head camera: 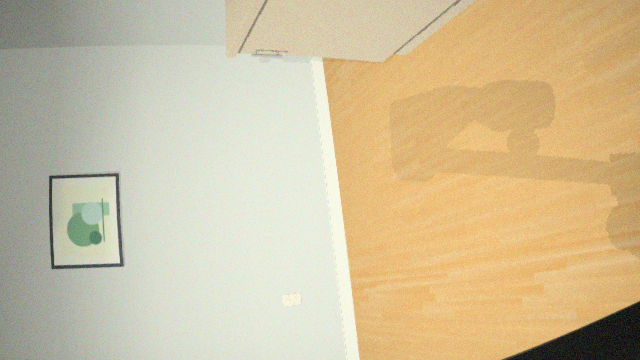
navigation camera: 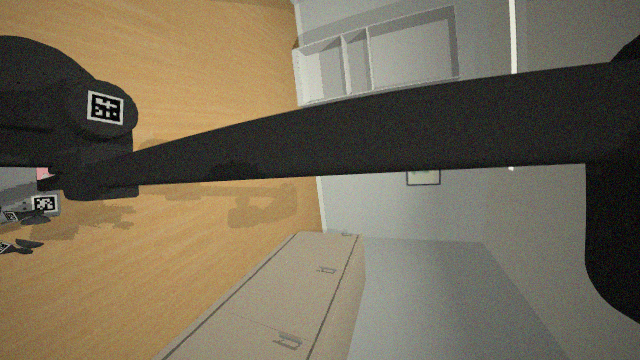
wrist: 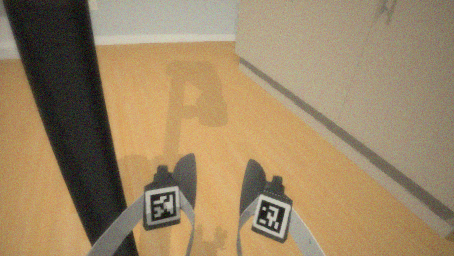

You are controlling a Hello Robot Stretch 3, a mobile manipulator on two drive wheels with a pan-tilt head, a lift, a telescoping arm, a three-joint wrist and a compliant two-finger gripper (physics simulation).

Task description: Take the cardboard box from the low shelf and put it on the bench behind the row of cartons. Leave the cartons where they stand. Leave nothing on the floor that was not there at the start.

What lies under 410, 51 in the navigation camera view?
A white shelf unit.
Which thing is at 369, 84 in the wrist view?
A beige cabinet.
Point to a framed picture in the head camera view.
At 84, 210
